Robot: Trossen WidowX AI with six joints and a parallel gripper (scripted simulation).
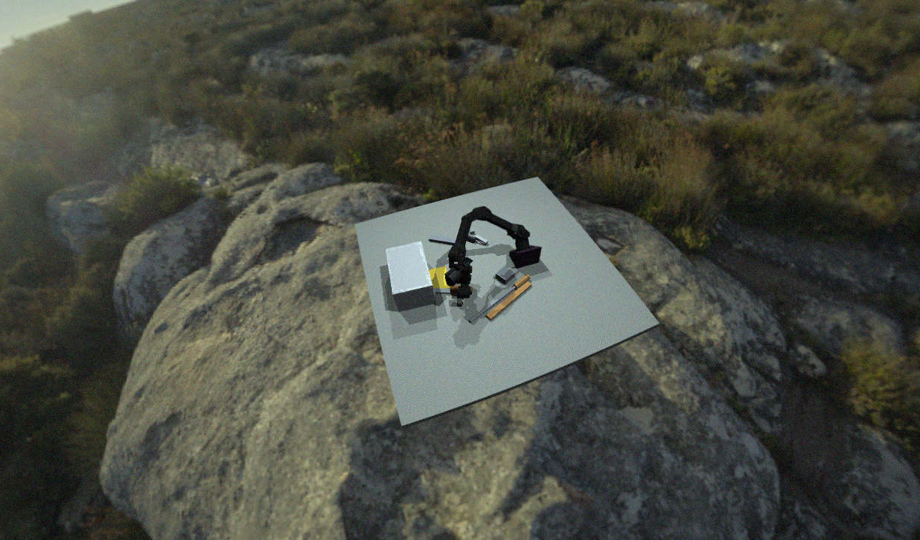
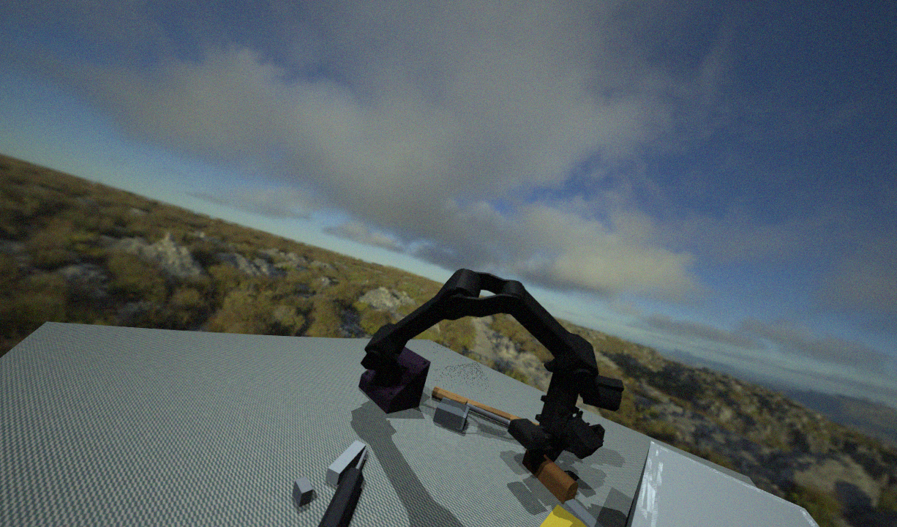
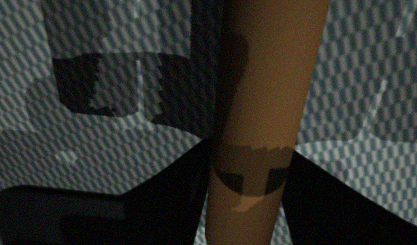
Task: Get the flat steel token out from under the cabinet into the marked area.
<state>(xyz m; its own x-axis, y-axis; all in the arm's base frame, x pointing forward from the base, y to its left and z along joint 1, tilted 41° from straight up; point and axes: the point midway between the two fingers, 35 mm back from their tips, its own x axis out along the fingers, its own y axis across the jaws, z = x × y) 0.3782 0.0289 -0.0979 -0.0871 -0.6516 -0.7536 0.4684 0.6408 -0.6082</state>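
My gripper tip is 230 mm past the grey block and 10 mm below it. The rest, counted from my gripper tip: grey bar: 230 mm behind, 290 mm to the right; then small grey cube: 210 mm behind, 380 mm to the right; then wooden stick: 180 mm behind, 140 mm to the left.
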